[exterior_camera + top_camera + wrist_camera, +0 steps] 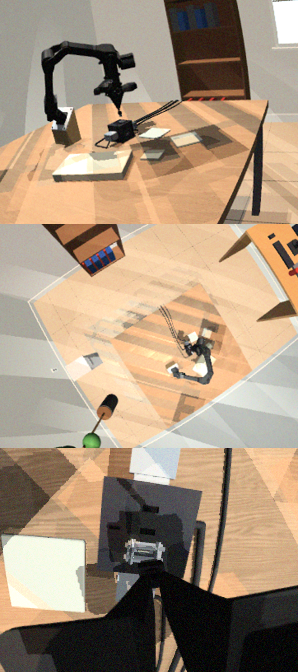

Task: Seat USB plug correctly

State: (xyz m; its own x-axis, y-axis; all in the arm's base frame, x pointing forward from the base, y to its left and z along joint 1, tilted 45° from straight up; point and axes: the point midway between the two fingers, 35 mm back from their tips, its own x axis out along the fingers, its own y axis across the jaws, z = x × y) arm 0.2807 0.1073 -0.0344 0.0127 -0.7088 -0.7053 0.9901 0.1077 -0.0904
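Right now my gripper tip is 2 cm above the dark USB plug. From my gripper tip the other things lie so: silver-framed socket: 7 cm below; then flat white slab: 28 cm to the right, 12 cm below, 7 cm ahead.
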